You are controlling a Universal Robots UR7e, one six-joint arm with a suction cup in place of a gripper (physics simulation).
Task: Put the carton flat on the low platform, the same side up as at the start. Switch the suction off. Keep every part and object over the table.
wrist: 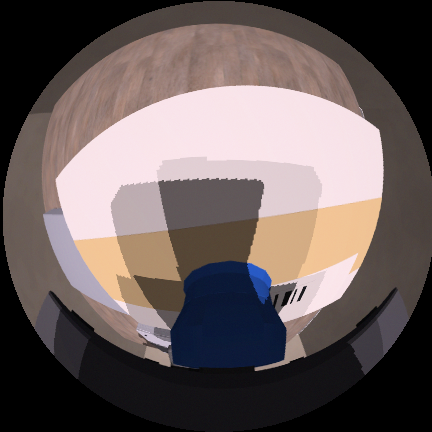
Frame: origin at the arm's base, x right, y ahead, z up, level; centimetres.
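Seen in the pictures: end effector, tool point: (pixel 226 271).
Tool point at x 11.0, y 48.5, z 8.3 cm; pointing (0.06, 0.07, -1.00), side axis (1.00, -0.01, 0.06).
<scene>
Pixels of each thing's top centre, then the offset from my tool point to it. "pt": a spot on its surface instead. Level surfaces: height alone.
- carton, middle of its top: (pixel 248 288) dx +0.5, dy +1.1, dz +2.1 cm
- pale grey-blue surface, surface spot: (pixel 75 260) pt dx -29.5, dy -8.8, dz -7.9 cm
- brown wood-grain table, its level: dz -12.7 cm
The carton (pixel 250 125) fills the middle of the wrist view. Its top is pale pinkish white with a tan tape band across it and a white label with black bars near the suction cup. My blue suction cup (pixel 227 280) is on the carton's top face, near the lower edge in the view, and holds it. A pale grey-blue surface (pixel 75 260), which looks like the low platform, shows at the left, partly hidden by the carton. The carton's underside and its gap to what lies below are hidden.
The brown wood-grain table (pixel 200 55) shows beyond the carton and along its left side. A small pale object (pixel 156 337) shows at the lower left beside the suction cup. Dark grey floor surrounds the table. Arm shadows fall on the carton.
</scene>
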